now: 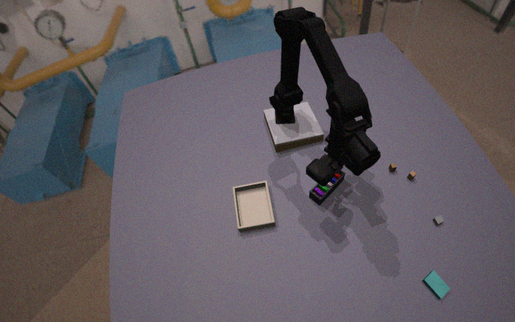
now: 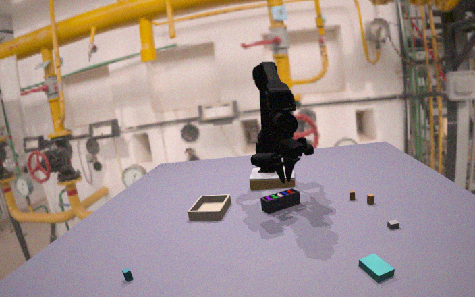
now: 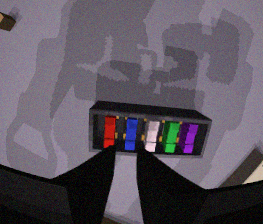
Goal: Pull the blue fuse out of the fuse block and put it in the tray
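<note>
Right now my gripper tip is 5 cm above the blue fuse. From my gripper tip the other things lie so: red fuse 1 cm behind, 1 cm to the left, 5 cm below; green fuse 3 cm ahead, 3 cm to the right, 5 cm below; white fuse 1 cm ahead, 2 cm to the right, 5 cm below.
</note>
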